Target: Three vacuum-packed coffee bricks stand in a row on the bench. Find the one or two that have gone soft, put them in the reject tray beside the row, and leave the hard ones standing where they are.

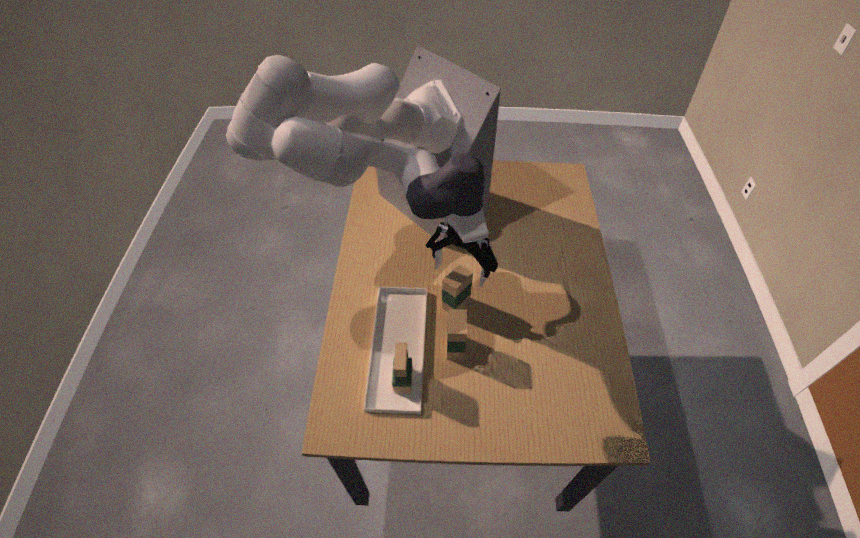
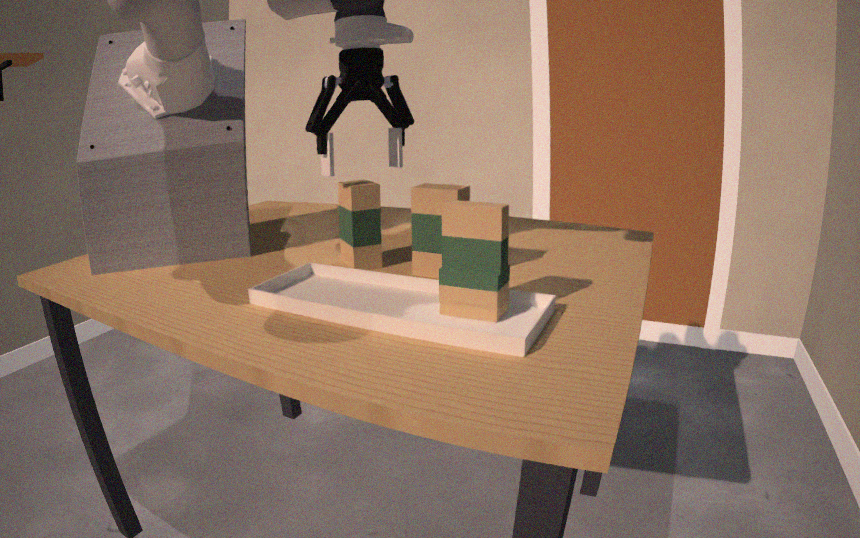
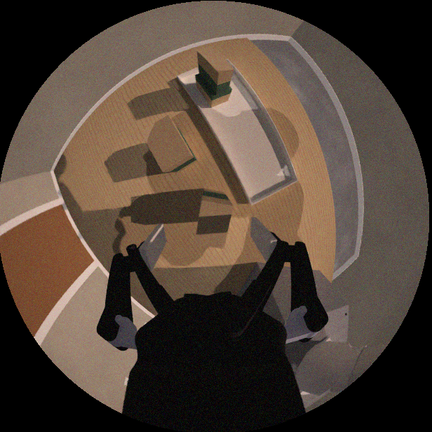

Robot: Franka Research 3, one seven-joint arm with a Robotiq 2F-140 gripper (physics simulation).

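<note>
A tan brick with a green band (image 1: 456, 291) (image 2: 359, 226) (image 3: 213, 207) stands upright on the bench, nearest the robot base. A second brick (image 1: 456, 338) (image 2: 426, 232) (image 3: 167, 145) stands upright farther along the row. A third brick (image 1: 400, 362) (image 2: 474, 256) (image 3: 215, 77) stands upright in the white reject tray (image 1: 403, 314) (image 2: 355, 298) (image 3: 250, 145), toward the end away from the base; a small step shows in its green band. My gripper (image 1: 461, 269) (image 2: 361, 166) (image 3: 207, 229) is open and empty, above the brick nearest the base, its fingertips higher than that brick's top.
The robot's grey pedestal (image 1: 443, 69) (image 2: 164, 215) stands at the back end of the wooden bench (image 1: 539, 412) (image 2: 380, 380). The tray's raised rim runs alongside the row, close to the two standing bricks. Arm and brick shadows fall across the bench.
</note>
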